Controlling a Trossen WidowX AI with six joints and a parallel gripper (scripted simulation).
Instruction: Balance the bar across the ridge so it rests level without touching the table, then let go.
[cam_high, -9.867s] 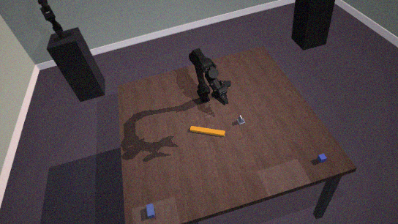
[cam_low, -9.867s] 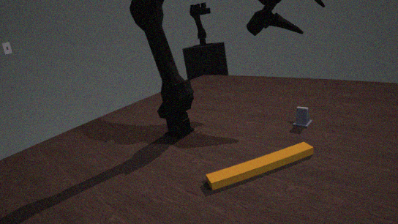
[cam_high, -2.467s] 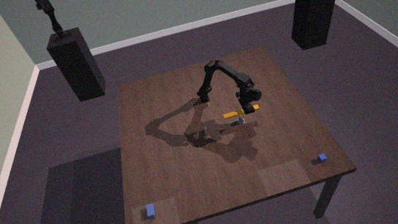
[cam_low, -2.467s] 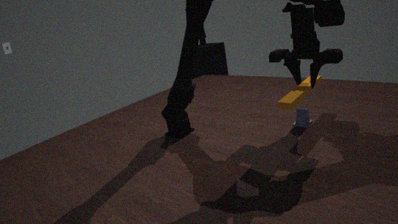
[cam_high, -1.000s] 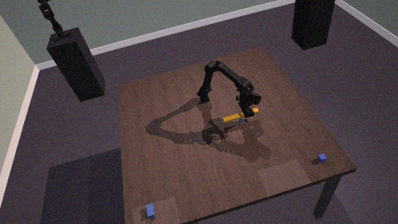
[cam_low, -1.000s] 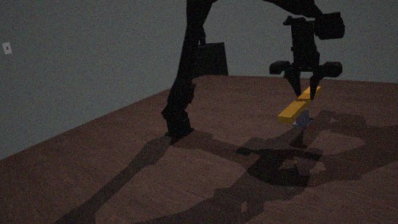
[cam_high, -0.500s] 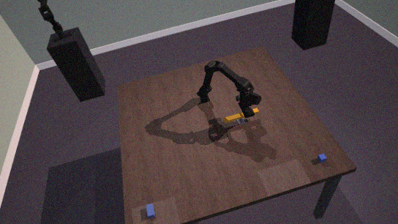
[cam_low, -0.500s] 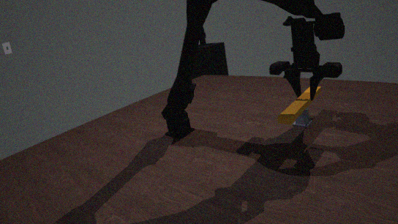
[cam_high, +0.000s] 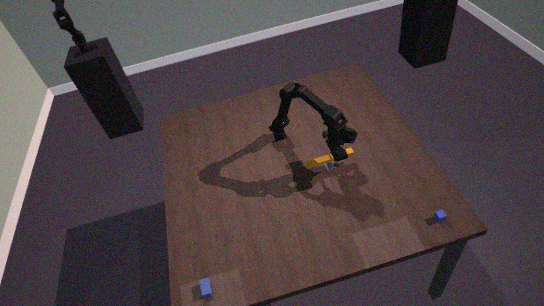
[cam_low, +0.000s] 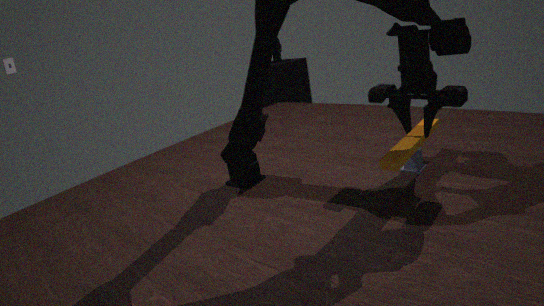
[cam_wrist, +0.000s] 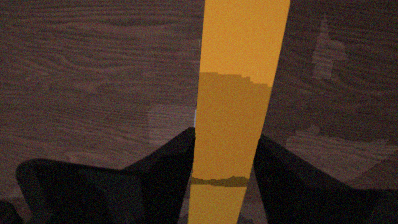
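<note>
Right now the orange bar is 3 cm to the right of my gripper tip. Also, from my gripper tip: blue cube: 44 cm ahead, 30 cm to the left, 4 cm below.
</note>
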